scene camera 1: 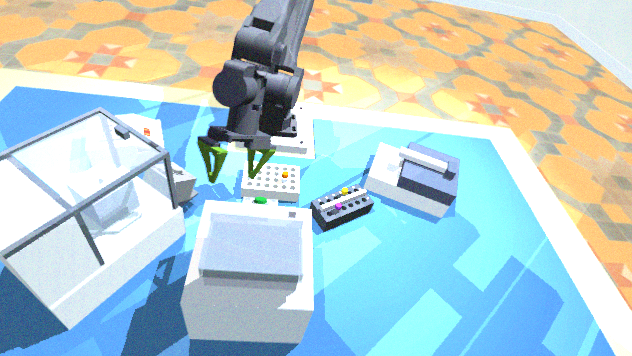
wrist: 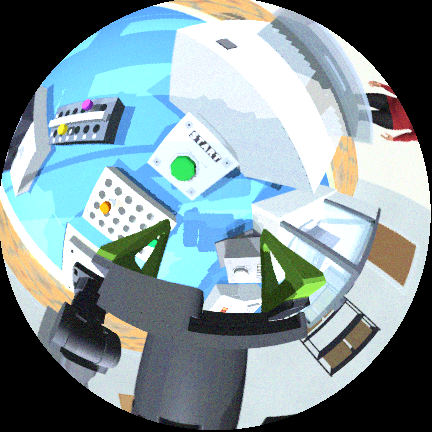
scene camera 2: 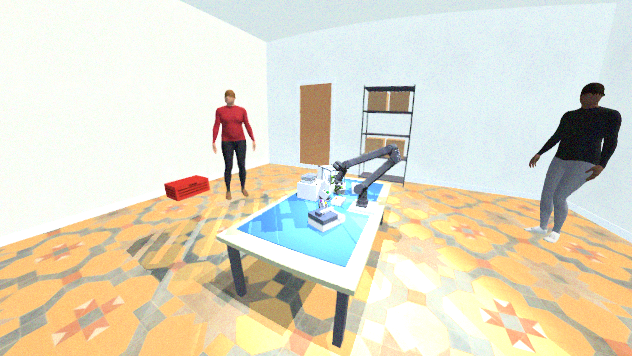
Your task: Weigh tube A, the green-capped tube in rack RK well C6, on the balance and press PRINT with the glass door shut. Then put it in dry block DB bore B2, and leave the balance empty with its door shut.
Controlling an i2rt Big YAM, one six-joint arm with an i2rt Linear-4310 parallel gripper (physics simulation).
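Places are measured from the arm's base along level axes (x up, y right, z ahead), in metres.
Where they show: gripper, fingertip midpoint: (scene camera 1: 232,180) (wrist: 214,228) (scene camera 2: 333,187); arm's base, link origin: (scene camera 1: 273,125) (wrist: 96,285) (scene camera 2: 362,204).
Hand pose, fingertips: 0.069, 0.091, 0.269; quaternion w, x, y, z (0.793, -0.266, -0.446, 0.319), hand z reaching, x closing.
Each offset is from my fingertips to the top centre of the thing, as dx, dy, dz. "spot": to the spot under its first point.
My gripper (scene camera 1: 232,179) (wrist: 214,228) is open and empty, above the mat at the left end of rack RK. The white rack RK @(-0.061, -0.083, -0.074) (scene camera 1: 270,191) (wrist: 135,185) holds an orange-capped tube @(-0.037, -0.111, -0.063) (scene camera 1: 285,175) (wrist: 105,206). A green cap @(-0.037, -0.035, -0.068) (wrist: 153,244) shows partly through my left finger in the wrist view; its well cannot be read. The glass-sided balance @(spot: -0.051, +0.165, +0.162) (scene camera 1: 125,267) (wrist: 280,205) stands at the left in scene camera 1; I cannot tell its door's state. A dark block @(-0.043, -0.238, -0.002) (scene camera 1: 325,218) (wrist: 116,122), apparently DB, holds yellow-capped @(-0.035, -0.240, -0.020) (scene camera 1: 345,191) (wrist: 62,129) and purple-capped @(-0.035, -0.219, +0.024) (scene camera 1: 338,206) (wrist: 87,105) tubes.
A large white machine @(+0.099, -0.049, +0.140) (scene camera 1: 250,312) (wrist: 225,95) stands near the rack, with a green START button @(-0.017, -0.057, +0.028) (scene camera 1: 260,200) (wrist: 183,168) between them. A small grey box @(spot: -0.035, +0.095, -0.016) (scene camera 1: 184,184) (wrist: 240,249) stands beside the balance. A white-and-slate device @(+0.011, -0.429, -0.097) (scene camera 1: 425,182) is at right.
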